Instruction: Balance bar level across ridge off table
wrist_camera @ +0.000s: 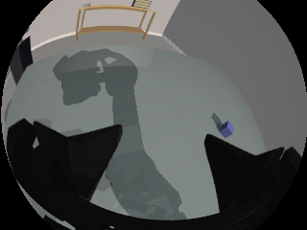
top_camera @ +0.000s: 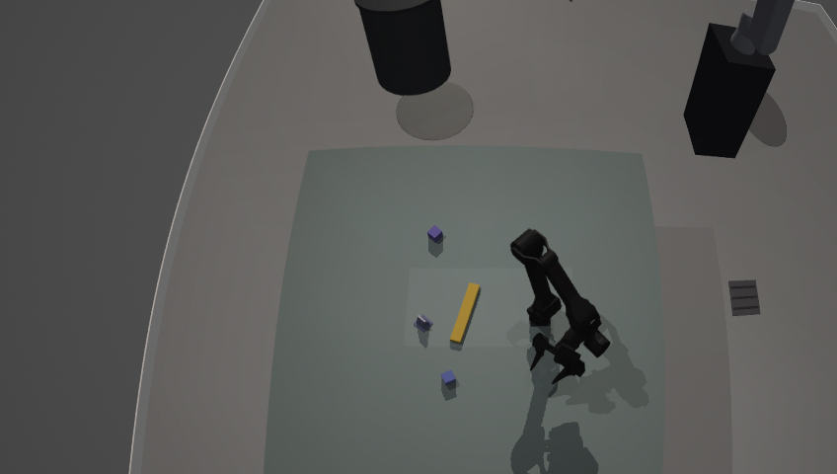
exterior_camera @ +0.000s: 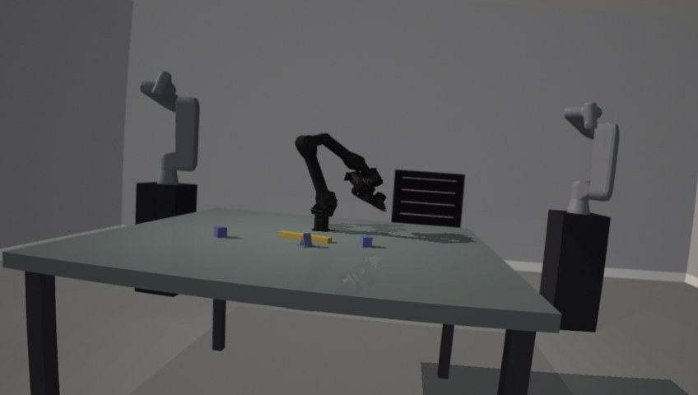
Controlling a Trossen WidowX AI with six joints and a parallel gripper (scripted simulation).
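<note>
Right now my gripper tip is 24 cm short of the yellow bar, 24 cm to the left of it and 10 cm above it. The rest, counted from my gripper tip: purple cube 35 cm ahead, 51 cm to the right, 9 cm below.
</note>
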